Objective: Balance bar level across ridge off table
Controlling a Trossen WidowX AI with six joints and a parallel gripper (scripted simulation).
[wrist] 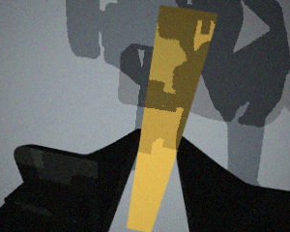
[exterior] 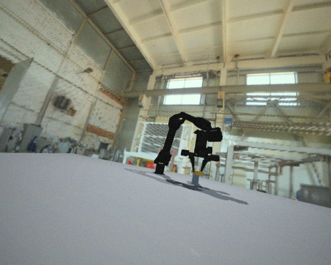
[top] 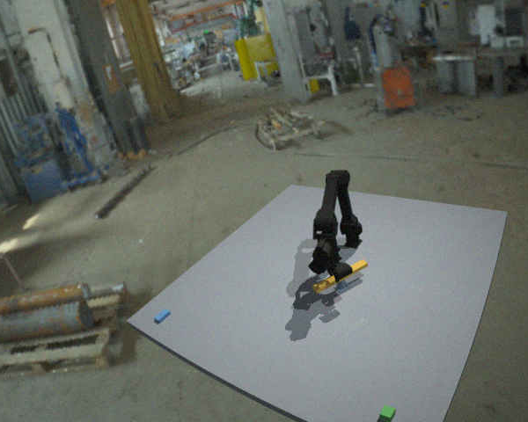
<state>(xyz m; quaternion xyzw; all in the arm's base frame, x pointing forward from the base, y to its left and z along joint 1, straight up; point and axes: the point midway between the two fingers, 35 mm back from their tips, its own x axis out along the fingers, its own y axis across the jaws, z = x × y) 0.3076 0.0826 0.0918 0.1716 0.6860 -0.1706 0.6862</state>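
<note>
Now: gripper tip 20 mm past the bar and 10 mm to the right of it. The rest, counted from my gripper tip: green cube (430 mm ahead, 420 mm to the left, 40 mm below); then small blue block (430 mm ahead, 580 mm to the right, 50 mm below); then blue-grey ridge (20 mm behind, 10 mm to the left, 30 mm below).
</note>
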